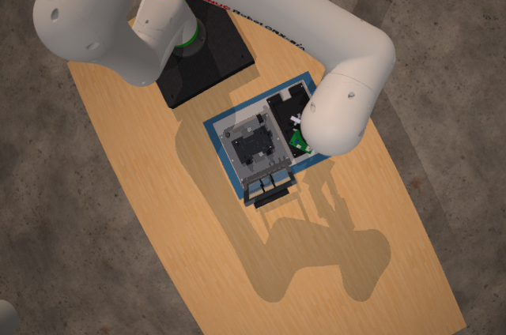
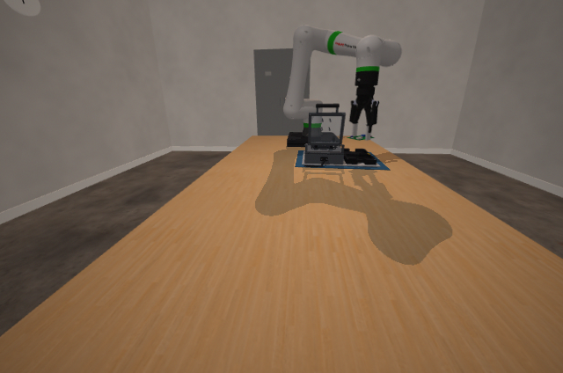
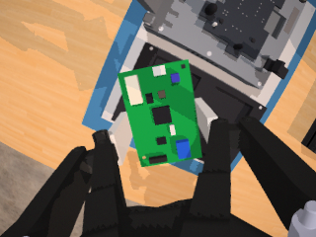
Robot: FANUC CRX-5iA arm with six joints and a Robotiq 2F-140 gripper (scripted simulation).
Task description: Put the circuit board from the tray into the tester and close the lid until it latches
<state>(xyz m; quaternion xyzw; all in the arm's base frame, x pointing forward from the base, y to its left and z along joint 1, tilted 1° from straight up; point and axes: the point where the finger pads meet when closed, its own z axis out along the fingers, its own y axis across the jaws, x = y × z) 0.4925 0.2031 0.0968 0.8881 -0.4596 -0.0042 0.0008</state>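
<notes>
Now: hand 2 cm above the green circuit board. Also, from my hand: clear lid: 8 cm ahead, 17 cm to the right, 4 cm above; black latch hook: 11 cm behind, 11 cm to the right, 5 cm below; tester: 1 cm behind, 13 cm to the right, 3 cm below.
</notes>
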